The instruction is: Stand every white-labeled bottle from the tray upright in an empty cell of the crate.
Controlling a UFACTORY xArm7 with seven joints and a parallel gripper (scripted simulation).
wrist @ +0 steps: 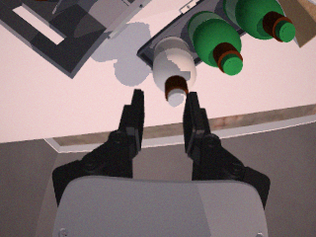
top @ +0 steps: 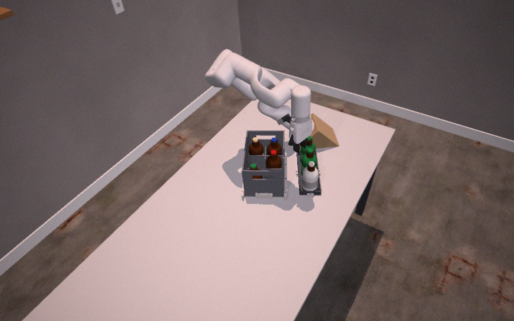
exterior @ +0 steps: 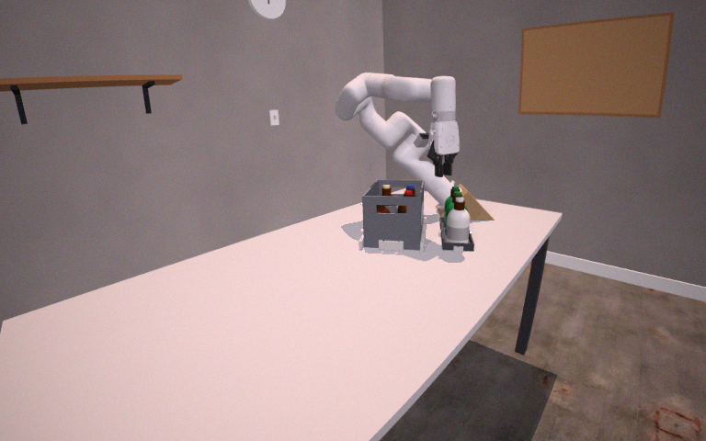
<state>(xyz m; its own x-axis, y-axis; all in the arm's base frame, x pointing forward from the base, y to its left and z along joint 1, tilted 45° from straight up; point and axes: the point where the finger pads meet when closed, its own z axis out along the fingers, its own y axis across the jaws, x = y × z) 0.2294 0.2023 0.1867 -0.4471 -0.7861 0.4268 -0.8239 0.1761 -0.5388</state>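
The white-labeled bottle lies 10 mm ahead of my hand, 60 mm to the left of it and 160 mm below it. Round my hand: grey crate 10 mm behind, 170 mm to the right, 160 mm below; dark tray 70 mm behind, 40 mm to the left, 230 mm below.
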